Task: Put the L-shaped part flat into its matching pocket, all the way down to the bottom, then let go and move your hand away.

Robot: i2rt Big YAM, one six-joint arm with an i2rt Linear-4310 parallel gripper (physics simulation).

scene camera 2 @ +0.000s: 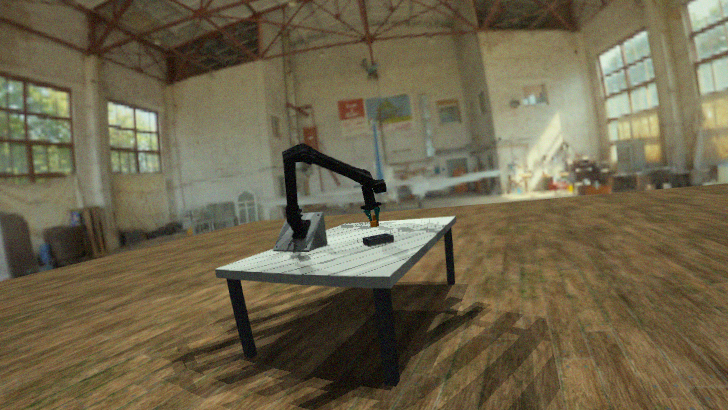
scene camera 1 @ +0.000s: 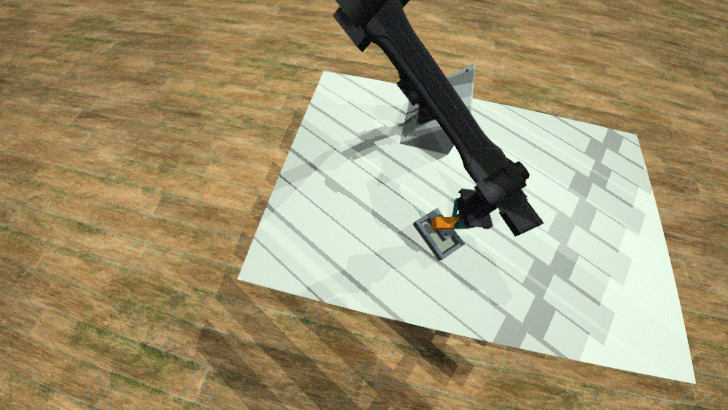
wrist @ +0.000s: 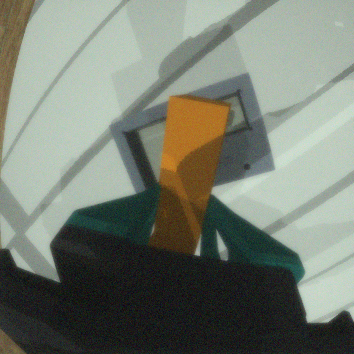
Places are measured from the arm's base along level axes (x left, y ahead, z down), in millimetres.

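Where they show: gripper, between the fingertips: [scene camera 1: 454, 223] [wrist: 183, 196]; arm's base, origin of its link: [scene camera 2: 302, 230].
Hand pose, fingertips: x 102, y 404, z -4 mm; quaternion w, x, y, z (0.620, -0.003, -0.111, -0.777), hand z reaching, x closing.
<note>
Each offset is from my fingertips to the top centre of the thing. "spot": to the spot under its first point. Level surfaces: height alone.
The orange L-shaped part @(spot: dy +14, dx -36, dz -15 mm) [scene camera 1: 443, 223] [scene camera 2: 374, 221] [wrist: 194, 135] is between the teal fingers of my gripper [scene camera 1: 460, 220] [scene camera 2: 372, 213] [wrist: 183, 196], which is shut on it. One long arm of the part sticks out past the fingertips; its other arm is hard to make out. The grey-blue pocket block @(dy +16, dx -17, dz +68 mm) [scene camera 1: 426, 235] [scene camera 2: 378, 239] [wrist: 260, 135] lies on the table. In the wrist view the part covers the middle of the block and hides part of the L-shaped pocket. In scene camera 2 the part hangs above table height, apart from the block.
The white table @(dz +105 mm) [scene camera 1: 315, 239] [scene camera 2: 346, 262] carries the block and the arm's grey wedge-shaped base mount [scene camera 1: 462, 86] [scene camera 2: 316, 231]. Striped shadows cross the table top. The wooden floor [scene camera 1: 127, 152] [scene camera 2: 560, 264] surrounds the table.
</note>
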